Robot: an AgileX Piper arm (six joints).
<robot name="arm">
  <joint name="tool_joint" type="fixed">
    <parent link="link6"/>
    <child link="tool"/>
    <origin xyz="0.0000 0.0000 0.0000" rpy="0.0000 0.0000 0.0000"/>
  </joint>
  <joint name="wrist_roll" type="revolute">
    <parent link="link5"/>
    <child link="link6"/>
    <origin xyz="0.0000 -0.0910 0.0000" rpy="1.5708 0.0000 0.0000"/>
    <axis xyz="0 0 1"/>
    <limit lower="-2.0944" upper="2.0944"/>
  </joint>
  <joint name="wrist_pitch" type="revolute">
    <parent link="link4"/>
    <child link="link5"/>
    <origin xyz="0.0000 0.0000 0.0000" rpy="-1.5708 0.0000 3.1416"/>
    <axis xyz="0 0 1"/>
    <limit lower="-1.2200" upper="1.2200"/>
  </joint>
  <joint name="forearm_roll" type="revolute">
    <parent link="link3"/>
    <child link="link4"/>
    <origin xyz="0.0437 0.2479 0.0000" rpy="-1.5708 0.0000 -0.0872"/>
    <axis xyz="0 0 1"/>
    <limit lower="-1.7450" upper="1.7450"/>
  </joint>
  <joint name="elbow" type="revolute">
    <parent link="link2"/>
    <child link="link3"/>
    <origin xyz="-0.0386 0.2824 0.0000" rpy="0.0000 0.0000 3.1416"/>
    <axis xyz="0 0 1"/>
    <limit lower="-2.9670" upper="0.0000"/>
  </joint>
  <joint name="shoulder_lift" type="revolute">
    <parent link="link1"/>
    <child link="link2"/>
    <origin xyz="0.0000 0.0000 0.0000" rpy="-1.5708 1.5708 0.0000"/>
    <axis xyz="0 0 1"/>
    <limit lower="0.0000" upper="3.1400"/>
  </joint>
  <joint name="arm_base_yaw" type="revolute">
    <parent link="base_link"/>
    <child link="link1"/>
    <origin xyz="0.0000 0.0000 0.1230" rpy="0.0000 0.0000 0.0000"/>
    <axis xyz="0 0 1"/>
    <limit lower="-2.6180" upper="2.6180"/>
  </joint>
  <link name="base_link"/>
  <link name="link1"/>
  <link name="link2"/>
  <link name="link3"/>
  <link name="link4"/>
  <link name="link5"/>
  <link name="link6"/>
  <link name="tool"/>
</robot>
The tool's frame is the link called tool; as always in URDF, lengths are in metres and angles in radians.
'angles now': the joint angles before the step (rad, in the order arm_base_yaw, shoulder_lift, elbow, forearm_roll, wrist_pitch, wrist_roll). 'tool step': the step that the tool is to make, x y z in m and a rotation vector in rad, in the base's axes. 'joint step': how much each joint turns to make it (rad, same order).
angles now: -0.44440, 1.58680, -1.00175, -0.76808, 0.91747, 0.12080
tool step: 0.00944, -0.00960, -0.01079, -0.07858, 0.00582, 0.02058
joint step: -0.00001, 0.05515, -0.00001, -0.13374, -0.04206, 0.09571
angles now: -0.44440, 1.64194, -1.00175, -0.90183, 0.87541, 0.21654
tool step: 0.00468, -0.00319, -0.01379, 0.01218, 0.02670, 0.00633
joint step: -0.00344, 0.04545, 0.00001, -0.01241, -0.01615, 0.01028
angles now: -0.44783, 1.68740, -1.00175, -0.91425, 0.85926, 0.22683
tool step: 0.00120, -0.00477, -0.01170, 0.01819, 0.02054, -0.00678
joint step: -0.01395, 0.03631, -0.00002, 0.00039, -0.01400, 0.00218
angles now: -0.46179, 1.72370, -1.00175, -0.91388, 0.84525, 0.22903
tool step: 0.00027, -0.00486, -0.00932, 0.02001, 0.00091, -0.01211
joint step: -0.01725, 0.02737, 0.00001, 0.00638, -0.02228, 0.00656
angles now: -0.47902, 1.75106, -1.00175, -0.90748, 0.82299, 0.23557
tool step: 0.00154, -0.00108, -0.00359, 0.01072, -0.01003, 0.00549
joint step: -0.00458, 0.00982, 0.00000, 0.00439, -0.02159, 0.00071
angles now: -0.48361, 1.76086, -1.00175, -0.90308, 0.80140, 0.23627
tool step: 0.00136, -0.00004, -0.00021, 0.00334, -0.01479, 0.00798
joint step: -0.00100, -0.00002, 0.00002, 0.00122, -0.01747, 0.00126
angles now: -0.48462, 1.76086, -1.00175, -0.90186, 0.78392, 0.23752
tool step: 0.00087, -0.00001, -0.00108, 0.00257, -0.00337, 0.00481
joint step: -0.00001, 0.00310, -0.00001, -0.00001, -0.00786, 0.00001
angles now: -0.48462, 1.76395, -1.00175, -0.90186, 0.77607, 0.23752
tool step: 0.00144, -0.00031, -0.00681, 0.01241, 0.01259, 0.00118
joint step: 0.00000, 0.02024, -0.00002, 0.00321, -0.00530, 0.00000
